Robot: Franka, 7 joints.
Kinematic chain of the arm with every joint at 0, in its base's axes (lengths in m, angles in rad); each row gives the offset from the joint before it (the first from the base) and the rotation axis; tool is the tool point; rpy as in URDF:
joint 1: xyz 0 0 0.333 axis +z
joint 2: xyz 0 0 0 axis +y
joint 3: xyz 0 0 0.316 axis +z
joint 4: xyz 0.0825 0 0 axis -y
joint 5: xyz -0.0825 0 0.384 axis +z
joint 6: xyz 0 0 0 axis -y
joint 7: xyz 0.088 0 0 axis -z
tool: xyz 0 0 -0.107 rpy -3.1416 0 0
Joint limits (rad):
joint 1: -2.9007..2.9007
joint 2: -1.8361..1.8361
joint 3: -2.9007..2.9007
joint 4: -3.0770..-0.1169
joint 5: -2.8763..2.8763
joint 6: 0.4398..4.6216
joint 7: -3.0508..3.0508
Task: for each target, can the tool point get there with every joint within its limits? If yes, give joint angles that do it. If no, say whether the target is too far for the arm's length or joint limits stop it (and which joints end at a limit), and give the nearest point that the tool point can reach.
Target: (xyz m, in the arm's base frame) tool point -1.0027 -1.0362 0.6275
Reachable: no: too far | nearest point -0.5845 -0.6040 0.5047 | short by 0.614 m
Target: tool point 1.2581 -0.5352 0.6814
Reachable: no: too far | nearest point 0.7650 -0.3254 0.5448 | short by 0.553 m
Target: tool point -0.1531 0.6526 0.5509
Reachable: yes | joints -0.3791 -0.9623 1.4558 -1.4237 1.3091 1.5707 0.4743
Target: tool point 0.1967 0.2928 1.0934
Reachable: yes | joints -2.0663 -0.7544 0.4063 -0.5912 -2.0637 1.8054 0.3502
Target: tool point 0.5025 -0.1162 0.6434
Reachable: yes | joints -1.7358 -0.8923 1.0213 -1.9634 1.0063 2.0533 2.3992
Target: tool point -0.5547 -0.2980 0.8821
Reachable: yes | joints 0.3240 -1.2025 -0.5873 -0.6020 -1.5721 2.9988 -0.5999
